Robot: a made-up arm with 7 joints. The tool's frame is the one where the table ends. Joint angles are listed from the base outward.
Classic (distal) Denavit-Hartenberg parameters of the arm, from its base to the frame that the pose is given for. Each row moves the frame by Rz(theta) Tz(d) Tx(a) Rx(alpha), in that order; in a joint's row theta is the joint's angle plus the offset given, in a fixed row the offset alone. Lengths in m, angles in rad.
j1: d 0.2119  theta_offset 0  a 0  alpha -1.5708
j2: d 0  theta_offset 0  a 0  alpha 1.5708
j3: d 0.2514  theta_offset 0  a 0.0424  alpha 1.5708
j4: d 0  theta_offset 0  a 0.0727  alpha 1.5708
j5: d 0.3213  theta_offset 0  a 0  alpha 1.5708
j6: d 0  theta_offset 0  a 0.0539  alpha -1.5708
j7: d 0.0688  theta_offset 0  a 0  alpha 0
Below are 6 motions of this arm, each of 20 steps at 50 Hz.
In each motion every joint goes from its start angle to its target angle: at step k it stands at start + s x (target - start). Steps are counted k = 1, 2, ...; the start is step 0. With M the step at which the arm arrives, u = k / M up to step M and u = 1 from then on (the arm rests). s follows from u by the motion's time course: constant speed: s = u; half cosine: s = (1 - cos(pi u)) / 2; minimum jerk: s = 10 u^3 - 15 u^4 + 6 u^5.
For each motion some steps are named. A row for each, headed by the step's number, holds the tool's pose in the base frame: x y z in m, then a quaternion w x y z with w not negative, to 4 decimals.
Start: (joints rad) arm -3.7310 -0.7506 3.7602 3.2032 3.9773 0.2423 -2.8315
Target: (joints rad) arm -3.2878 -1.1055 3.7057 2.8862 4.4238 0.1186 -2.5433
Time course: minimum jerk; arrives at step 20
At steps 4, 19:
4: 0.3659 -0.2210 0.7025 0.5018 -0.0192 0.3662 -0.7834
19: 0.6076 -0.0070 0.4606 0.7113 -0.1831 0.5985 -0.3199

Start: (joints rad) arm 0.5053 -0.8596 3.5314 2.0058 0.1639 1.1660 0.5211
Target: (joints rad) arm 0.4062 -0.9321 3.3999 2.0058 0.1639 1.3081 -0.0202
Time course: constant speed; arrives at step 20
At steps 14, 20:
14: -0.4683 -0.3525 0.1893 0.1426 -0.2116 0.9554 -0.1490
20: -0.4830 -0.3247 0.1717 0.1546 -0.2632 0.9417 -0.1418

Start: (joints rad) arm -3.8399 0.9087 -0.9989 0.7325 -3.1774 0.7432 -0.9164
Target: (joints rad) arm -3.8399 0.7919 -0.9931 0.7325 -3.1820 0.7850 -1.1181
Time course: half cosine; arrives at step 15
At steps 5, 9, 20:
5: 0.1021 0.3257 0.0559 0.4844 -0.8606 0.0516 -0.1482
9: 0.0955 0.3317 0.0620 0.4962 -0.8553 0.0231 -0.1475
20: 0.0900 0.3367 0.0676 0.5067 -0.8493 -0.0007 -0.1480

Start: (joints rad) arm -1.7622 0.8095 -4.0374 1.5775 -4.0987 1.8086 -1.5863
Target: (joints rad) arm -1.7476 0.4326 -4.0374 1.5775 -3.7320 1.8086 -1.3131
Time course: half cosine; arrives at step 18
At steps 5, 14, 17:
5: 0.2614 -0.0856 0.6906 0.7641 0.1877 -0.3025 -0.5379
14: 0.2909 0.0237 0.6902 0.8584 0.1258 -0.2615 -0.4230
17: 0.2954 0.0406 0.6875 0.8707 0.1162 -0.2534 -0.4052

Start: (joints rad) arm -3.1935 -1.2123 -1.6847 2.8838 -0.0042 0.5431 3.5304
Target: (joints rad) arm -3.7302 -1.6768 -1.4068 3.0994 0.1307 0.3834 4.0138
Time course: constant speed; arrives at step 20
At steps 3, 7, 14, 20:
3: 0.6424 -0.0349 0.3985 0.2700 0.3562 0.5367 0.7157
7: 0.6437 -0.1269 0.3408 0.2507 0.4622 0.4530 0.7199
14: 0.6025 -0.2816 0.2317 0.2208 0.6133 0.2650 0.7106
20: 0.5253 -0.3941 0.1329 0.1991 0.6971 0.0712 0.6851

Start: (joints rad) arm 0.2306 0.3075 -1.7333 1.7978 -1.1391 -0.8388 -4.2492
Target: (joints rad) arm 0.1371 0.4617 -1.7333 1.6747 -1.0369 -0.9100 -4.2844
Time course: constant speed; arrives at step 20
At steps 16, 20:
16: 0.2402 -0.3215 0.5741 0.0985 0.5725 -0.2897 0.7607
20: 0.2416 -0.3271 0.5632 0.1023 0.5773 -0.2971 0.7537

